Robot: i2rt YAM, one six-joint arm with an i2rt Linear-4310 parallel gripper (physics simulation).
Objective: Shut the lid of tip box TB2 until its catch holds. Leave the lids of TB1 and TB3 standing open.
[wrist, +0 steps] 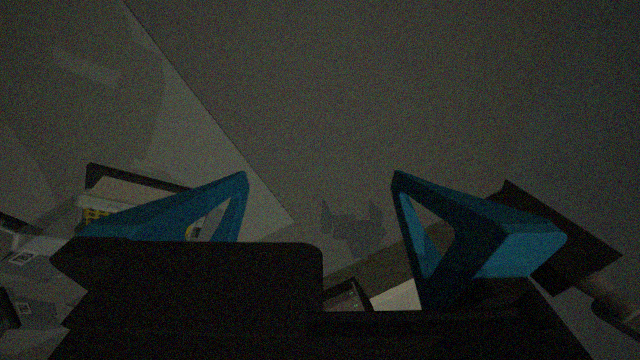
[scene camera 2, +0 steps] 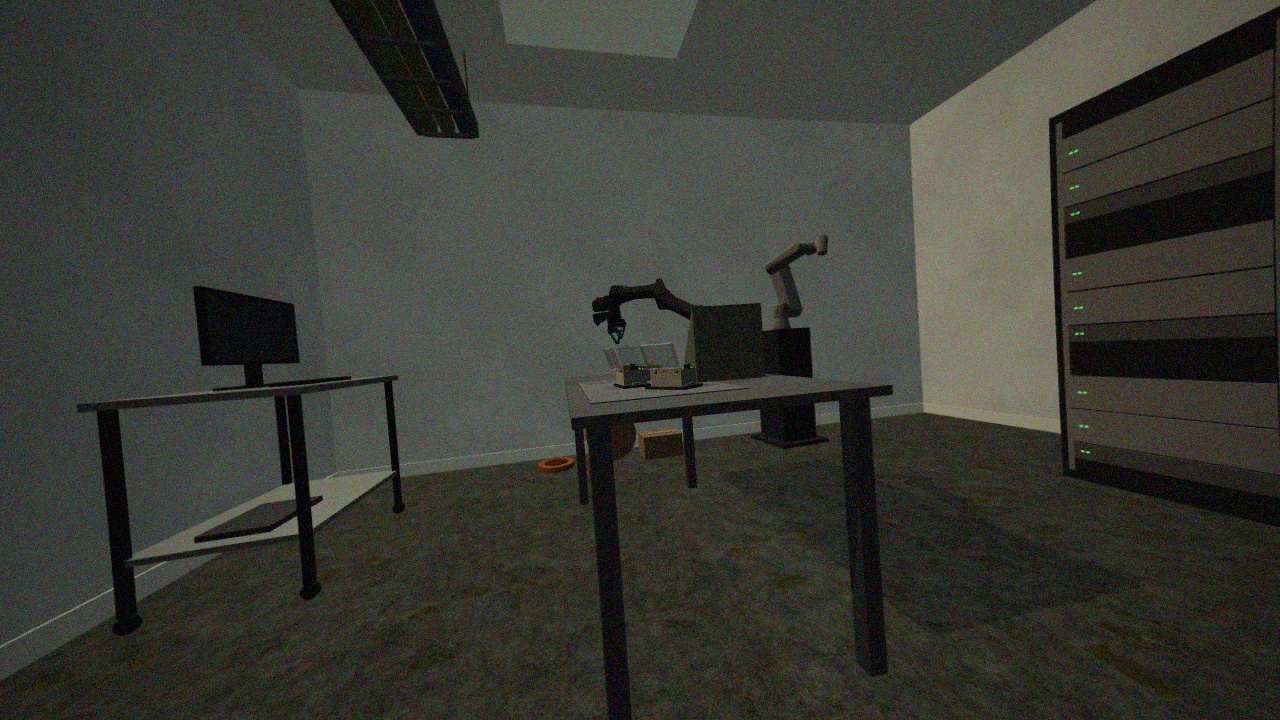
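Seen in the pictures: gripper, fingertip midpoint: point(wrist: 319, 178) point(scene camera 2: 619, 341); arm's base at its link origin: point(scene camera 2: 715, 334).
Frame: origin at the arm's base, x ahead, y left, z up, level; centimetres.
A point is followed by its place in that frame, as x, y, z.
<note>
Two pale tip boxes point(scene camera 2: 631, 377) @(36.2, 3.6, -13.4) point(scene camera 2: 673, 378) @(28.0, 22.5, -13.5) stand close together on the table in the scene view, with clear lids point(scene camera 2: 660, 355) @(31.9, 22.9, -6.1) point(scene camera 2: 610, 359) @(42.2, -0.8, -6.6) standing open. A third box cannot be made out there, and I cannot tell which box is TB2. My gripper point(scene camera 2: 617, 336) @(25.6, -50.7, 1.1) point(wrist: 319, 178) @(25.6, -50.7, 1.1) is open, its blue fingers wide apart and empty, above the box area. In the wrist view a tip box point(wrist: 120, 191) @(28.1, -26.8, -13.9) with a yellow rack lies lower left, partly hidden behind the left finger. Clear parts with small catches point(wrist: 22, 258) @(27.9, -1.8, -16.7) show at the left edge.
A pale mat point(scene camera 2: 597, 394) @(50.6, 14.3, -16.9) point(wrist: 200, 135) @(27.5, -38.8, -16.9) lies under the boxes on the dark-legged table point(scene camera 2: 805, 389) @(3.3, 51.0, -17.2). A dark green panel point(scene camera 2: 726, 342) @(0.9, 9.2, -3.5) stands upright on the table right of the boxes. Another arm point(scene camera 2: 785, 286) stands on a black pedestal point(scene camera 2: 787, 416) behind.
</note>
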